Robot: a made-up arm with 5 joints. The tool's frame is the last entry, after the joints.
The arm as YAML. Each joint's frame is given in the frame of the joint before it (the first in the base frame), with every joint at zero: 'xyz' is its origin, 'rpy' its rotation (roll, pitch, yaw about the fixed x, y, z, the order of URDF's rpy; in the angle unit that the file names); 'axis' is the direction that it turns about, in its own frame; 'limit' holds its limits. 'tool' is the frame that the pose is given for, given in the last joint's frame.
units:
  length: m
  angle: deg
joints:
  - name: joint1
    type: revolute
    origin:
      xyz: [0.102, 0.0, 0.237]
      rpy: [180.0, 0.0, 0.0]
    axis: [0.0, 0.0, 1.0]
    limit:
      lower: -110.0
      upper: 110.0
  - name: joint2
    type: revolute
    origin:
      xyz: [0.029, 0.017, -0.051]
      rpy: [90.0, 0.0, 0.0]
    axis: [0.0, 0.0, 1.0]
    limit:
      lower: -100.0
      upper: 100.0
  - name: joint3
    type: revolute
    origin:
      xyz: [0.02, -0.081, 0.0]
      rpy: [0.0, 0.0, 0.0]
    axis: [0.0, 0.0, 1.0]
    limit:
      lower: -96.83
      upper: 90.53
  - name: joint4
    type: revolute
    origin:
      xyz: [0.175, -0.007, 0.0]
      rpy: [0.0, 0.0, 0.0]
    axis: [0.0, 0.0, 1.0]
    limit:
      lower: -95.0
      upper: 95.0
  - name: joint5
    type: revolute
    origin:
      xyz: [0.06, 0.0, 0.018]
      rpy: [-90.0, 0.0, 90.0]
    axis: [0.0, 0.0, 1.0]
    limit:
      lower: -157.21
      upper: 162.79
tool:
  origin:
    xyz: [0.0, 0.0, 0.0]
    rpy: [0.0, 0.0, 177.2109]
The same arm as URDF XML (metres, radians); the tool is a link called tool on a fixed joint. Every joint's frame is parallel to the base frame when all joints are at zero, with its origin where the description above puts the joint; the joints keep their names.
<robot name="arm">
  <joint name="joint1" type="revolute">
    <parent link="base"/>
    <child link="link1"/>
    <origin xyz="0.102 0 0.237"/>
    <axis xyz="0 0 -1"/>
    <limit lower="-1.9199" upper="1.9199"/>
  </joint>
  <joint name="joint2" type="revolute">
    <parent link="link1"/>
    <child link="link2"/>
    <origin xyz="0.029 -0.017 0.051"/>
    <axis xyz="0 1 0"/>
    <limit lower="-1.7453" upper="1.7453"/>
  </joint>
  <joint name="joint3" type="revolute">
    <parent link="link2"/>
    <child link="link3"/>
    <origin xyz="0.02 0 0.081"/>
    <axis xyz="0 1 0"/>
    <limit lower="-1.69" upper="1.58"/>
  </joint>
  <joint name="joint4" type="revolute">
    <parent link="link3"/>
    <child link="link4"/>
    <origin xyz="0.175 0 0.007"/>
    <axis xyz="0 1 0"/>
    <limit lower="-1.6581" upper="1.6581"/>
  </joint>
  <joint name="joint5" type="revolute">
    <parent link="link4"/>
    <child link="link5"/>
    <origin xyz="0.06 0.018 0"/>
    <axis xyz="-1 0 0"/>
    <limit lower="-2.7438" upper="2.8412"/>
  </joint>
  <joint name="tool_fixed" type="fixed">
    <parent link="link5"/>
    <child link="tool"/>
    <origin xyz="0 0 0" rpy="1.5708 -1.5221 -1.5708"/>
  </joint>
  <link name="base"/>
  <link name="link1"/>
  <link name="link2"/>
  <link name="link3"/>
  <link name="link4"/>
  <link name="link5"/>
  <link name="tool"/>
</robot>

